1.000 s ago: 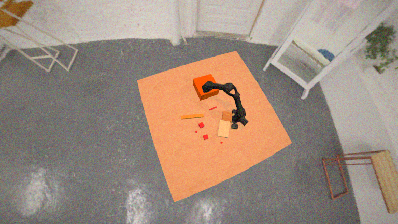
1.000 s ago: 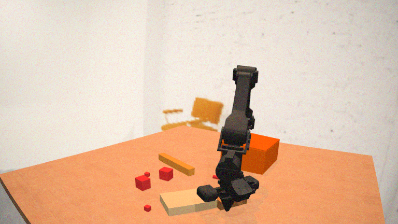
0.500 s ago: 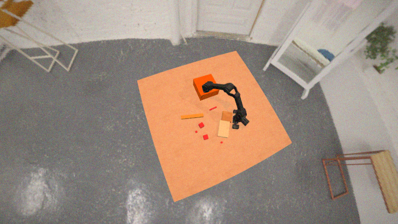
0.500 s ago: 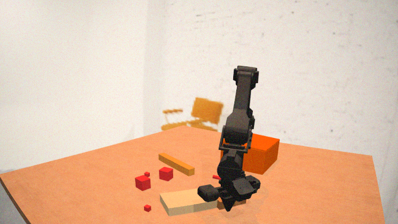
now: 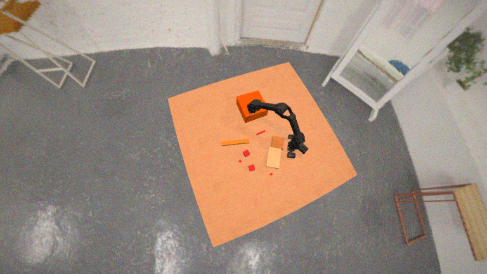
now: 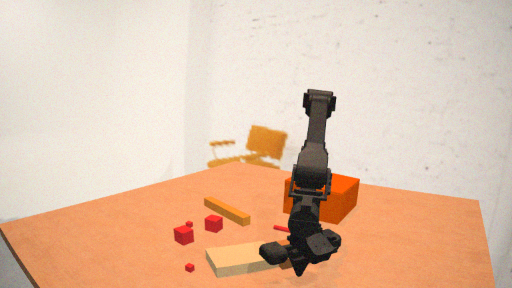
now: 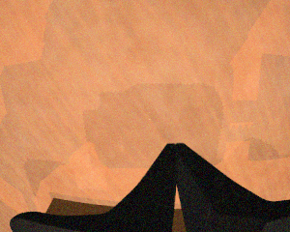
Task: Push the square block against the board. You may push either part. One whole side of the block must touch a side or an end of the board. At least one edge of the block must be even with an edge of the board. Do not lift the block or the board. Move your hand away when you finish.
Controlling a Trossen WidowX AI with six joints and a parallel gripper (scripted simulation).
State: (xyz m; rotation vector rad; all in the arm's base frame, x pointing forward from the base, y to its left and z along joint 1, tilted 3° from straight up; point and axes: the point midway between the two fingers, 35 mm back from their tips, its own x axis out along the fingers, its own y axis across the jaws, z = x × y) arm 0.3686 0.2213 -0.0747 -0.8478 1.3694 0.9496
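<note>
Right now my gripper tip is 80 mm to the left of the square block, 70 mm past it and 10 mm below it. Also, from my gripper tip: long orange bar 410 mm to the right, 170 mm behind, 10 mm above; board 150 mm to the right, 30 mm ahead, 10 mm above; thin red stick 200 mm behind, 180 mm to the right.
</note>
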